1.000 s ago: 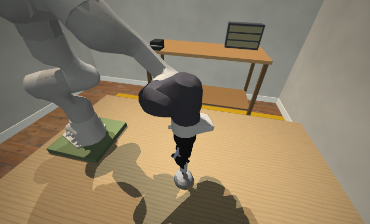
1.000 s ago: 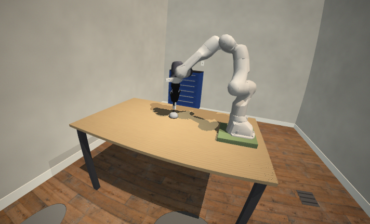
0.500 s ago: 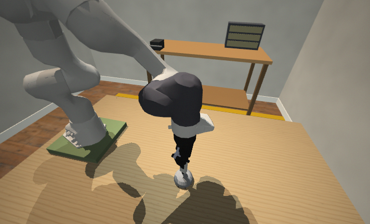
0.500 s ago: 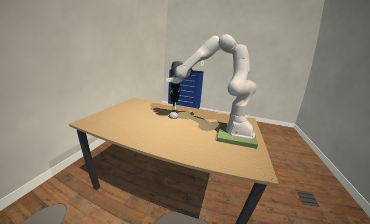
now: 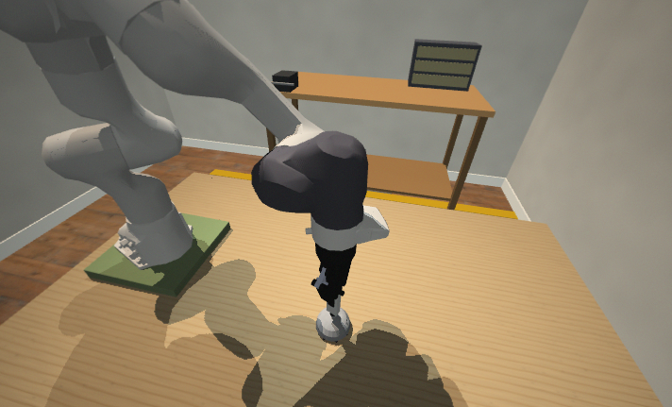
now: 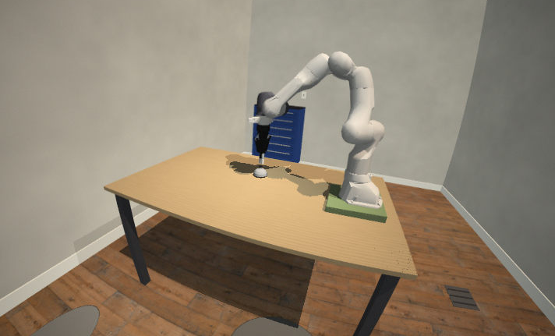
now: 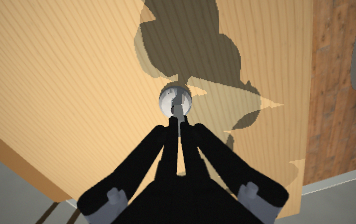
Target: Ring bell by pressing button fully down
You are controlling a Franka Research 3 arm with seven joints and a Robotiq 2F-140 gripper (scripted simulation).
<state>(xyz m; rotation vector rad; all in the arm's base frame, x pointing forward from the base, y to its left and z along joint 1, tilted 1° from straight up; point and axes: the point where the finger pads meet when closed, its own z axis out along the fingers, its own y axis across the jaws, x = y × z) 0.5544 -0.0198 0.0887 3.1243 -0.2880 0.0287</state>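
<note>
Now: hand 10 mm to the right of the dark button and 50 mm above it. From my hand the other things lie so: dome bell (10 mm to the left, 70 mm below).
</note>
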